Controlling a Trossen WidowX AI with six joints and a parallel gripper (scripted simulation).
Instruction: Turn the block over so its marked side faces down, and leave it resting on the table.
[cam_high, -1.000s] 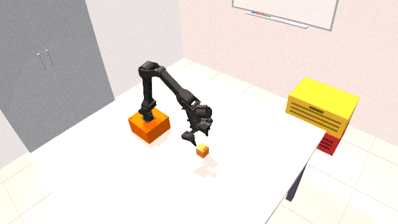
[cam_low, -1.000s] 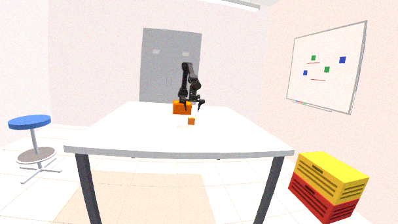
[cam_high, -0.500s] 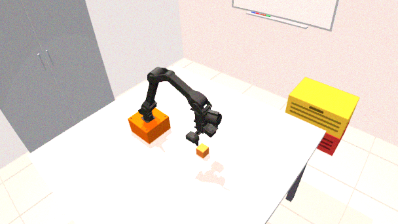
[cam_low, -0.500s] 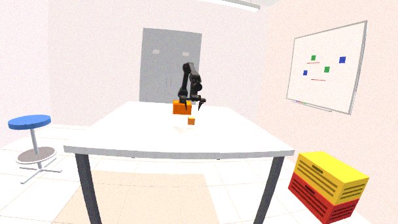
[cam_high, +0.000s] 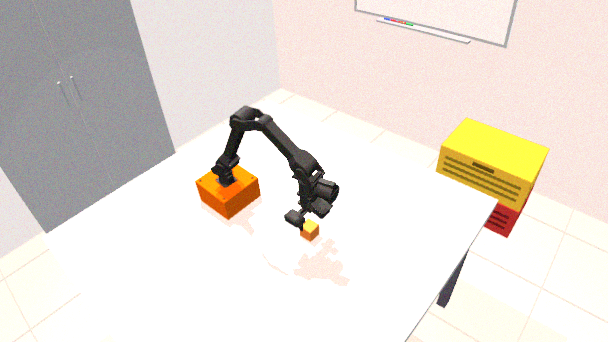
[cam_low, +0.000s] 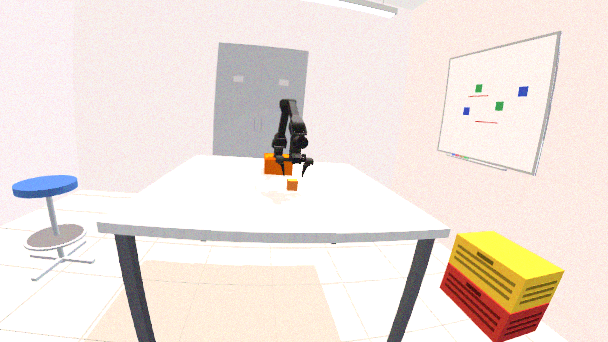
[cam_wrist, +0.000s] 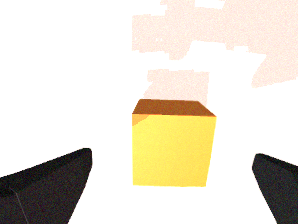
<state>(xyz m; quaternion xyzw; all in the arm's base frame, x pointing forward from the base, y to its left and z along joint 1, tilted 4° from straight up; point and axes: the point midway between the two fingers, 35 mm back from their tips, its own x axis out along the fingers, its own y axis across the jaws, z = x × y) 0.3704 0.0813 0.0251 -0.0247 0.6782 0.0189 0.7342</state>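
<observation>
My gripper tip is 20 mm past the orange block and 40 mm above it.
</observation>
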